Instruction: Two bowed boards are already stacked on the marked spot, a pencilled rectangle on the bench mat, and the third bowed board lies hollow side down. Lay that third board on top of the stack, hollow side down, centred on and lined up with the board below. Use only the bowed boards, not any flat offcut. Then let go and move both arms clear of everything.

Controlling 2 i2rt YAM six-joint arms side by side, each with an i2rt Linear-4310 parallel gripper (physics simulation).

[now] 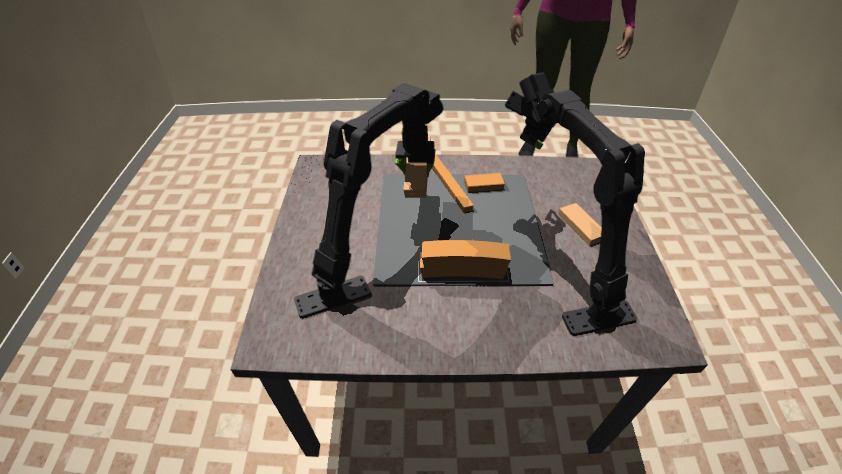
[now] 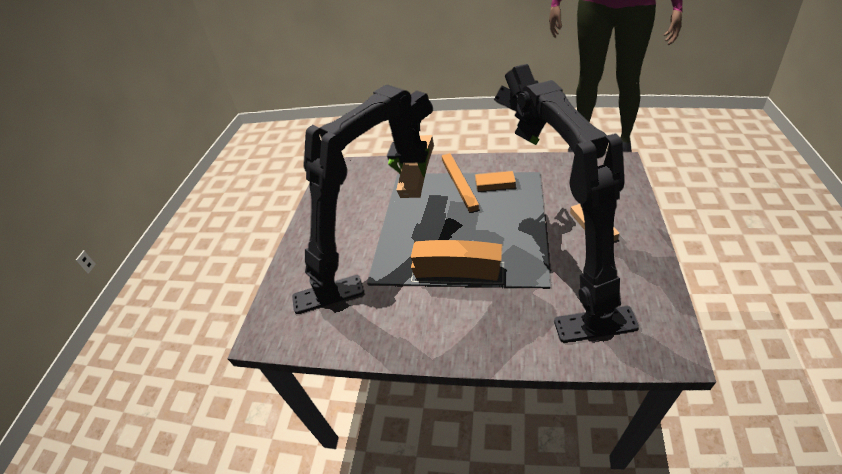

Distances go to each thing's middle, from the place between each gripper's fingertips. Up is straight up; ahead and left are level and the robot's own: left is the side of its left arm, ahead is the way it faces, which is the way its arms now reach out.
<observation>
Now: the long thin offcut [image 2: 465,192] 5 cm ahead of my right hand, 27 cm to the left of it and 27 cm below it. The rest, counted from my right hand: bowed board [image 2: 410,184] 10 cm behind, 36 cm to the left, 10 cm below; then grey bench mat [image 2: 519,226] 22 cm behind, 22 cm to the left, 30 cm below.
I see my left gripper 4 cm short of the bowed board and 1 cm below it. The rest, counted from my left hand: long thin offcut 19 cm ahead, 9 cm to the right, 16 cm below; grey bench mat 7 cm behind, 14 cm to the right, 19 cm below.
</observation>
